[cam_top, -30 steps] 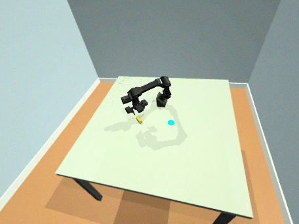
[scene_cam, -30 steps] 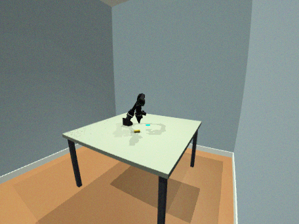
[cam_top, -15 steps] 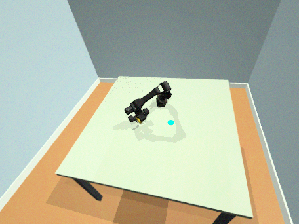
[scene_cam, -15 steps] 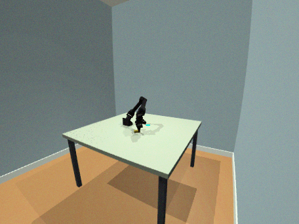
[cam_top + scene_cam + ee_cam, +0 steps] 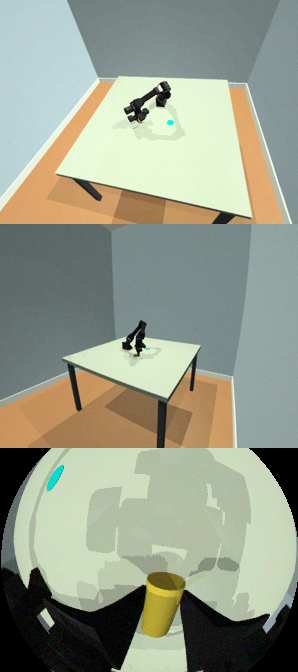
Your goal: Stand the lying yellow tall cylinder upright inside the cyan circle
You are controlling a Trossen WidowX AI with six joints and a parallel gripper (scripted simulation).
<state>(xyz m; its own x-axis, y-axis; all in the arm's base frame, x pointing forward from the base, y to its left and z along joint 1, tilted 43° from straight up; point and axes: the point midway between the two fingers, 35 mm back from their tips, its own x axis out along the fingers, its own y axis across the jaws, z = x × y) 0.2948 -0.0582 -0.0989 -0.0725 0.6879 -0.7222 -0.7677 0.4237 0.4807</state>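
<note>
The cyan circle lies 260 mm to the left of my gripper tip, 70 mm behind it and 20 mm below it. Round my gripper tip: yellow tall cylinder (20 mm to the right, 10 mm behind).
</note>
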